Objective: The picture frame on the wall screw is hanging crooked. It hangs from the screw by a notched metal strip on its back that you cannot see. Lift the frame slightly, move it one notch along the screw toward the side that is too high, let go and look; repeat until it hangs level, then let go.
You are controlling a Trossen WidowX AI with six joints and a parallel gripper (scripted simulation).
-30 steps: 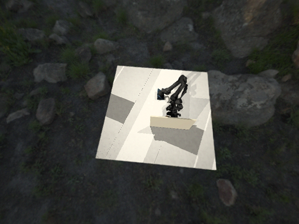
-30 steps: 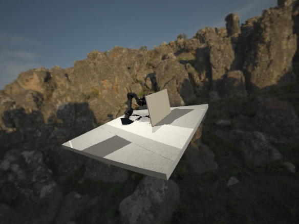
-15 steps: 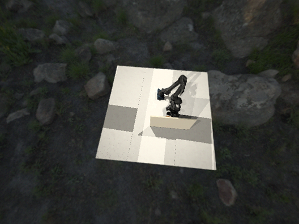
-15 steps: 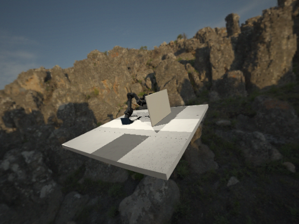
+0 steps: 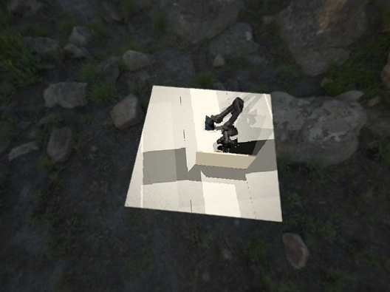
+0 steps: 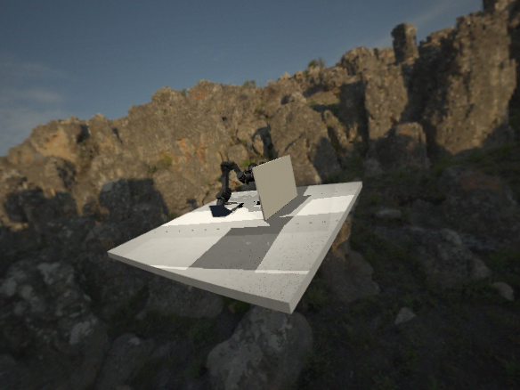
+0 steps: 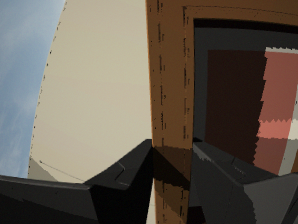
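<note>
The brown wooden picture frame is 5 cm below my gripper tip, 2 cm to the right of it and 1 cm ahead of it. Round my gripper tip: wall panel: 6 cm below, 2 cm ahead, 1 cm to the right.
</note>
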